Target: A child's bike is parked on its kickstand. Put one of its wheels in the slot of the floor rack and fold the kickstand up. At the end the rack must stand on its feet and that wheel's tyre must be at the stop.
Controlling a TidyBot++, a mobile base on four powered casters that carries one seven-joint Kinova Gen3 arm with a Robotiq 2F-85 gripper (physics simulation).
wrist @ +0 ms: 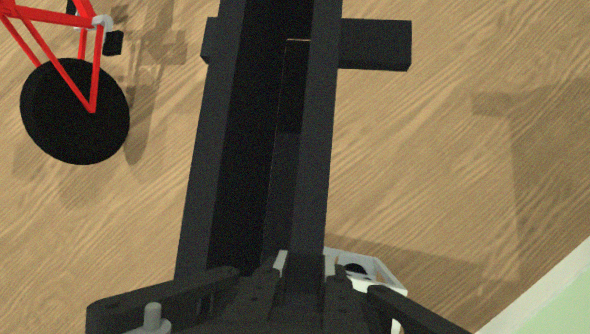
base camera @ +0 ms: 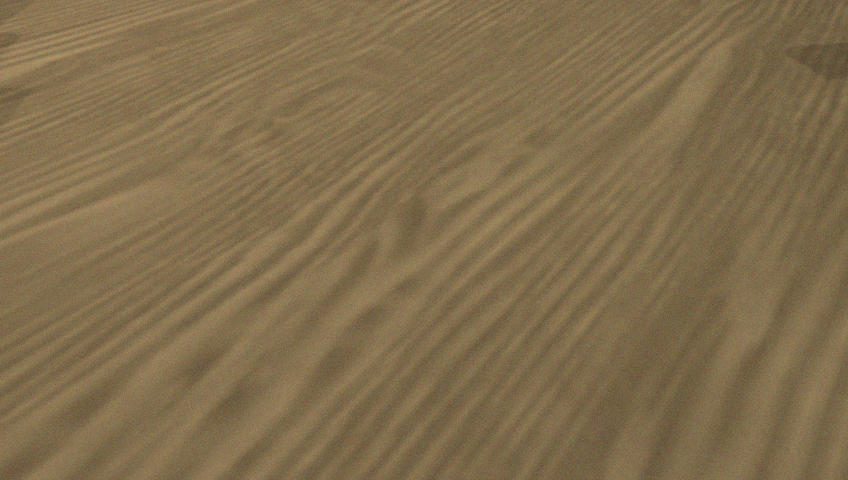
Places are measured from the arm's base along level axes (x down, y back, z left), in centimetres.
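Pixels of known places: gripper, between the fingertips: (wrist: 305, 268).
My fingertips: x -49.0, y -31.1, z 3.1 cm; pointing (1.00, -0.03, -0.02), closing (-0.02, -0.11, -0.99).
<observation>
Ahead of a thing's pixels: the offset from my fingertips to its top centre. "spot": to the spot under its first point. Level surfaces: height alone.
The floor rack (wrist: 201, 150) is a long dark channel with two side rails and a slot between them. It runs up through the middle of the wrist view, with a cross foot @(dx +14.5, dy -24.2, dz -3.7 cm) (wrist: 375, 45) near the top. My gripper (wrist: 305, 268) is shut on its right-hand rail. Part of the bike @(spot: dx +56.8, dy -40.6, dz +92.1 cm) (wrist: 55, 18) shows at the upper left, with a red frame and a black wheel @(spot: dx +63.0, dy -7.3, dz +84.6 cm) (wrist: 65, 125). The wheel is apart from the rack, left of it in the view, and outside the slot. The kickstand cannot be made out. Neither bike nor rack shows in the base view.
A white, box-like part with an open top (wrist: 400, 289) shows beside the fingers at the lower right. A pale skirting (wrist: 540, 285) and green wall (wrist: 565, 310) stand at the lower right corner. Shadows lie on the wooden floor @(dx +88.6 cm) (base camera: 416, 297) (wrist: 425, 165).
</observation>
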